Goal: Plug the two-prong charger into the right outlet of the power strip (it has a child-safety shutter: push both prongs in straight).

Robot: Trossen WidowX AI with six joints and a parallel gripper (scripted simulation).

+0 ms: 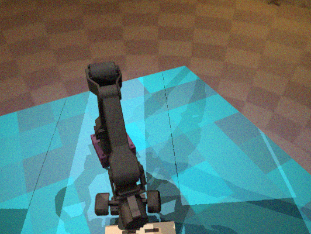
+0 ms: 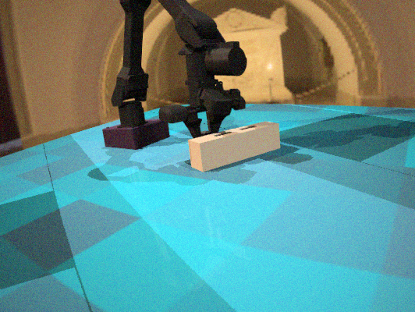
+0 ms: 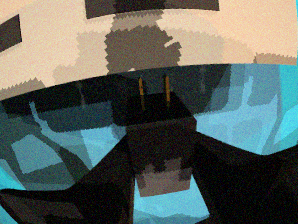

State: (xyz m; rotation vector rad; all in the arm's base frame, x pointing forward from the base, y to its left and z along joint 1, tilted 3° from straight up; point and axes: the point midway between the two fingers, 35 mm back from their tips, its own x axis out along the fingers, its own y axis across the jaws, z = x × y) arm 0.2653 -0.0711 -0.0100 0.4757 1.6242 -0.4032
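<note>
Right now the dark two-prong charger is 1 cm ahead of my gripper tip, 1 cm to the right of it and 1 cm above it.
</note>
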